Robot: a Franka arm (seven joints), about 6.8 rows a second.
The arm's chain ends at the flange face. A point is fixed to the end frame.
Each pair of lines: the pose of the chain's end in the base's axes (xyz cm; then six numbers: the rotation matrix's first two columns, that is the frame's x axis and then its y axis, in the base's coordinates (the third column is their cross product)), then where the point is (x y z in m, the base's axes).
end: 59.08, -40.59, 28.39, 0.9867, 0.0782, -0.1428, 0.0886, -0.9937, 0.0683
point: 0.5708 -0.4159 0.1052
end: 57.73, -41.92, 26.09, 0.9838, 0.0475, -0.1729, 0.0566, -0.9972, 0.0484
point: 0.5514 -0.4253 0.0828
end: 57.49, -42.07, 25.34, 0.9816, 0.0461, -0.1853, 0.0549, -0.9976, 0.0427
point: 0.5467 -0.4259 0.0756
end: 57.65, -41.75, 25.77, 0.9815, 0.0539, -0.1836, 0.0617, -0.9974, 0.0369
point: 0.5486 -0.4218 0.0798
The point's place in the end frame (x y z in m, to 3 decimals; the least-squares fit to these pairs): 0.005 -0.004 0.180
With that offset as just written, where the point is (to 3 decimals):
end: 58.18, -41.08, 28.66, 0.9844, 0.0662, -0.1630, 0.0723, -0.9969, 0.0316
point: 0.558 -0.414 0.108
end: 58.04, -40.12, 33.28, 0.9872, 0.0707, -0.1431, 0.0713, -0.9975, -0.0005
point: 0.559 -0.399 0.154
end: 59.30, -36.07, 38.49, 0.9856, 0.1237, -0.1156, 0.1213, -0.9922, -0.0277
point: 0.576 -0.354 0.206
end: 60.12, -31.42, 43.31, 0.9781, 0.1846, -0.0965, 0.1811, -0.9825, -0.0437
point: 0.587 -0.305 0.254
